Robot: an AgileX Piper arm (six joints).
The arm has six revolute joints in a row. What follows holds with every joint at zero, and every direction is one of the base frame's.
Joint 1 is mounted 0.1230 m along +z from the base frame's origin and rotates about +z.
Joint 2 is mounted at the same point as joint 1 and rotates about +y.
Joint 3 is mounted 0.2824 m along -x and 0.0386 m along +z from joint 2 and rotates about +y.
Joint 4 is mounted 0.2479 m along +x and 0.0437 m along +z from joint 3 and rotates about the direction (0.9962, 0, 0.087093).
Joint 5 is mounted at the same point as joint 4 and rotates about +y.
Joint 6 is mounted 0.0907 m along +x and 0.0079 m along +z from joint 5 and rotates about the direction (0.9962, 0, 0.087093).
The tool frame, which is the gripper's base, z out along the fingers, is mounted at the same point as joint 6; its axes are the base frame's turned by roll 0.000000, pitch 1.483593 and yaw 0.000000 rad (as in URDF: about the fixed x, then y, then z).
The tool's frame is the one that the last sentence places.
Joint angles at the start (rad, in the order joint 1, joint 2, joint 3, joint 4, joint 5, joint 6):
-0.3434, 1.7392, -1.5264, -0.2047, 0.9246, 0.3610
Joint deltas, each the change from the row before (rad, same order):
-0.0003, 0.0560, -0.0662, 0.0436, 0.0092, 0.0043
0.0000, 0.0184, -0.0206, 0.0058, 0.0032, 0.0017
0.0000, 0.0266, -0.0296, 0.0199, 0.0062, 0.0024
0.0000, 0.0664, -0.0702, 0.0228, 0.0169, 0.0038
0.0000, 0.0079, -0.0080, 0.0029, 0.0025, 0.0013
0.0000, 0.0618, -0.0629, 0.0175, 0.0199, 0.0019
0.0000, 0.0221, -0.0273, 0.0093, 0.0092, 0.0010
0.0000, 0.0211, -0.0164, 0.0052, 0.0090, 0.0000
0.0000, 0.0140, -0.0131, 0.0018, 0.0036, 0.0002
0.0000, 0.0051, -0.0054, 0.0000, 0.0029, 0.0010
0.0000, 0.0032, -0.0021, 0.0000, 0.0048, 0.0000
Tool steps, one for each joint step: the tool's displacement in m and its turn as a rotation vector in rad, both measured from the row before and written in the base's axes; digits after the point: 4 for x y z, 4 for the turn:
0.0153, -0.0024, -0.0032, 0.0420, -0.0169, -0.0109
0.0047, -0.0013, -0.0014, 0.0064, -0.0015, -0.0026
0.0068, -0.0010, -0.0025, 0.0206, -0.0043, -0.0052
0.0157, -0.0039, -0.0079, 0.0271, 0.0037, -0.0078
0.0018, -0.0004, -0.0011, 0.0040, 0.0010, -0.0017
0.0134, -0.0035, -0.0093, 0.0233, 0.0114, -0.0055
0.0050, -0.0011, -0.0022, 0.0104, 0.0004, -0.0026
0.0038, -0.0010, -0.0050, 0.0094, 0.0112, -0.0012
0.0028, -0.0009, -0.0026, 0.0033, 0.0036, -0.0006
0.0009, -0.0003, -0.0009, 0.0012, 0.0022, -0.0011
0.0002, -0.0001, -0.0010, 0.0019, 0.0056, -0.0004

